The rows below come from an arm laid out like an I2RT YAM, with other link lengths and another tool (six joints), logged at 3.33 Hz.
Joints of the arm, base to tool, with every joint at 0 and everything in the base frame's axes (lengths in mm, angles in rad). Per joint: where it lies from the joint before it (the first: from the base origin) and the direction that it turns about. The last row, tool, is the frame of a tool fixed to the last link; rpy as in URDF.
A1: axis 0 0 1 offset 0 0 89.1
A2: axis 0 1 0 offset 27 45.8 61.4
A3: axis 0 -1 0 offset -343.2 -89.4 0
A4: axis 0 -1 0 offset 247.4 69.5 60.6
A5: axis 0 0 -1 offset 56.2 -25.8 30.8
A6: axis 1 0 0 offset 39.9 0 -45.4
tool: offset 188 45 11 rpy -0.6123 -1.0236 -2.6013
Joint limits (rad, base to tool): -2.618..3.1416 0..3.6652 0..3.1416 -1.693..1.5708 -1.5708..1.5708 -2.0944..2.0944
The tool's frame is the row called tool.
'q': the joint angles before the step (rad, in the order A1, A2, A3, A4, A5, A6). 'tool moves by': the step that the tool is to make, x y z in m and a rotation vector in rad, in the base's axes. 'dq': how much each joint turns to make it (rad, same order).
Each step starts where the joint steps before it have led.
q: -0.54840 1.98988 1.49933 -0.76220 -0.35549 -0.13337
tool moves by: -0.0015 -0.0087 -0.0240 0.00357 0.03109 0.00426
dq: -0.01409 0.04856 -0.00596 0.01834 0.00734 -0.02287
